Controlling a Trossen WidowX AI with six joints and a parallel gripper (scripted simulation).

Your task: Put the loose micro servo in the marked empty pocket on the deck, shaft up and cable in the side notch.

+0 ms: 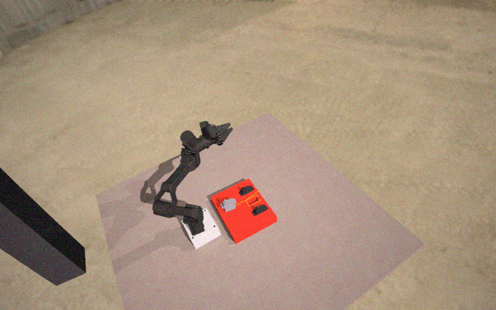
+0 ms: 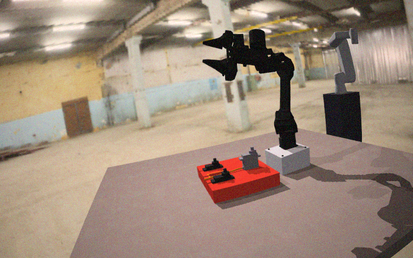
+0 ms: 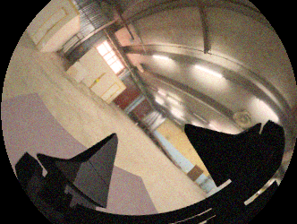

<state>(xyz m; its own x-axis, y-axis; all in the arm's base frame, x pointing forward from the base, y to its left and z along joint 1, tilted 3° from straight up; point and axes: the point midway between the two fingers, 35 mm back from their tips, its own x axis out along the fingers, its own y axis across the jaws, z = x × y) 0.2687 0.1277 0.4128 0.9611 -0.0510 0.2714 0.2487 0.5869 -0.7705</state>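
My gripper tip is now 11 cm past the red deck, 11 cm to the left of it and 46 cm above it.
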